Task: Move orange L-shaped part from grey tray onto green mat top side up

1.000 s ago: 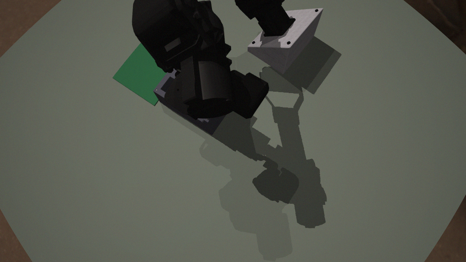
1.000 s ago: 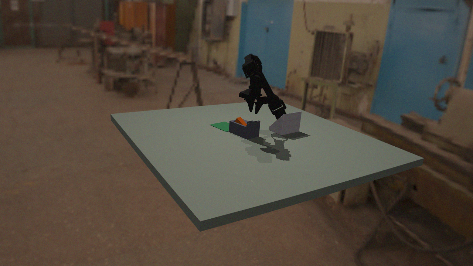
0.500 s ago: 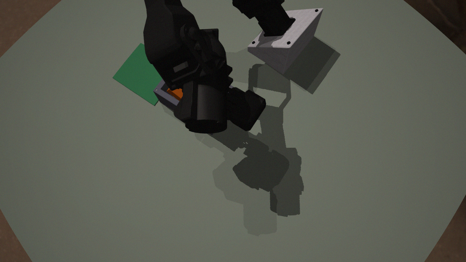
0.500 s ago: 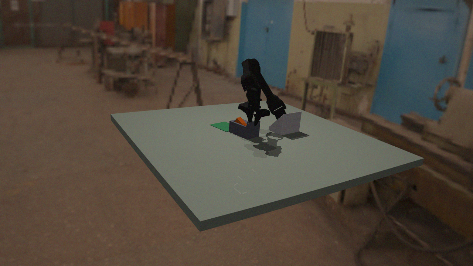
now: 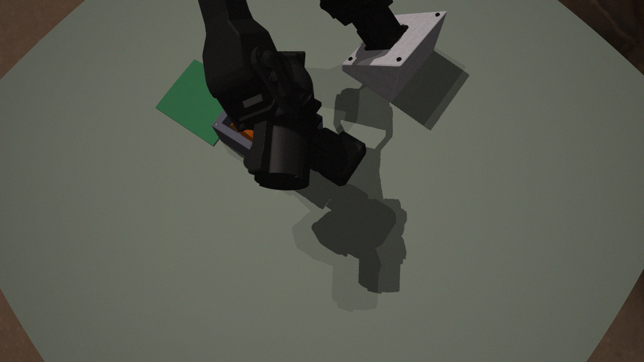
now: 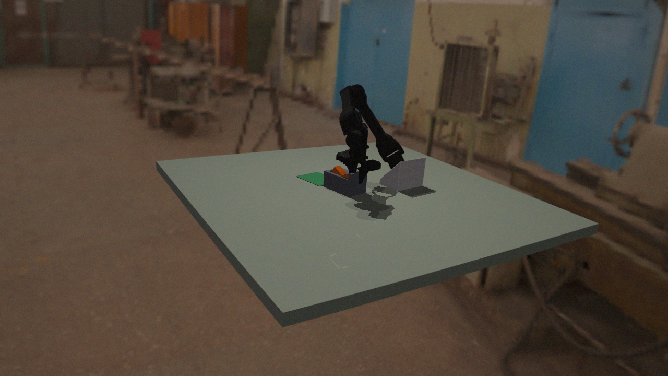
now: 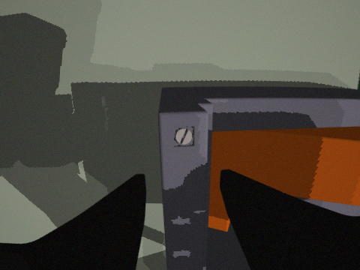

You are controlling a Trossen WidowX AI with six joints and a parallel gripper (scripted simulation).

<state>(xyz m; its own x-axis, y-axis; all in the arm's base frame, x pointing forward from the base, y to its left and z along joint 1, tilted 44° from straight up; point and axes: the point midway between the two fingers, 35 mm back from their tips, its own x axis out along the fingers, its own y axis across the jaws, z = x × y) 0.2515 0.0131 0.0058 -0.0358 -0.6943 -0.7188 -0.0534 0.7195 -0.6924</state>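
Right now the orange L-shaped part is 4 cm to the right of my gripper tip and 1 cm below it. Also, from my gripper tip: green mat 22 cm to the right, 6 cm below, 1 cm ahead.
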